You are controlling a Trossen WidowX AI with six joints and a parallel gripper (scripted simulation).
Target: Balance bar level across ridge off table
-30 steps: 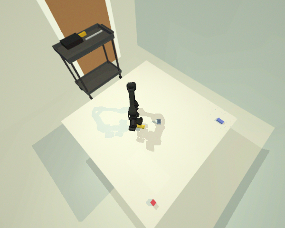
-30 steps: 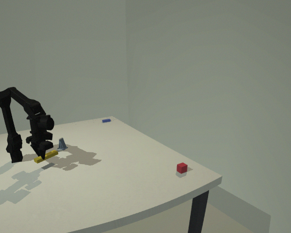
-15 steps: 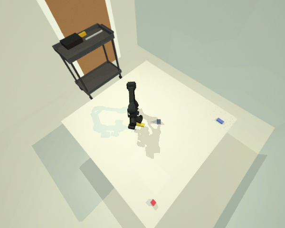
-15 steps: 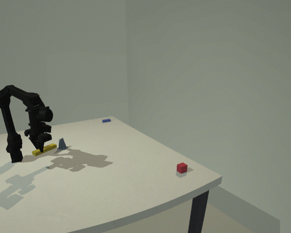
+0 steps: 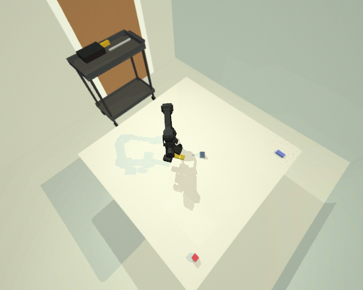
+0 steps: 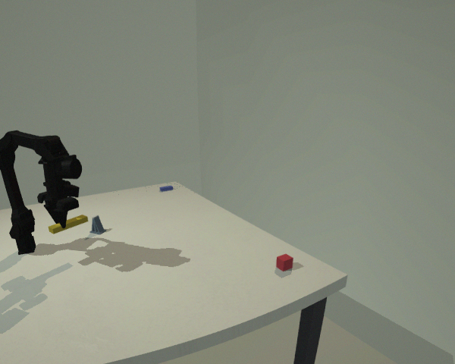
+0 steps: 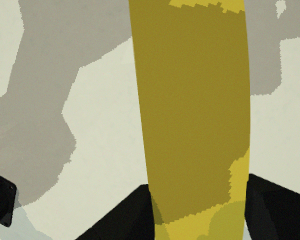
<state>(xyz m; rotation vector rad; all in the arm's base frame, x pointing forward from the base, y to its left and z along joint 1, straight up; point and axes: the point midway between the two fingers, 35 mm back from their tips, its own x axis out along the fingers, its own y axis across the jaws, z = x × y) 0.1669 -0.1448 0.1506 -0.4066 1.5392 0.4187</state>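
My gripper tip is 30 mm short of the yellow bar and 10 mm to the right of it. From my gripper tip the other things lie so: red cube: 570 mm ahead, 360 mm to the right, 100 mm below; blue block: 640 mm to the left, 570 mm ahead, 110 mm below.
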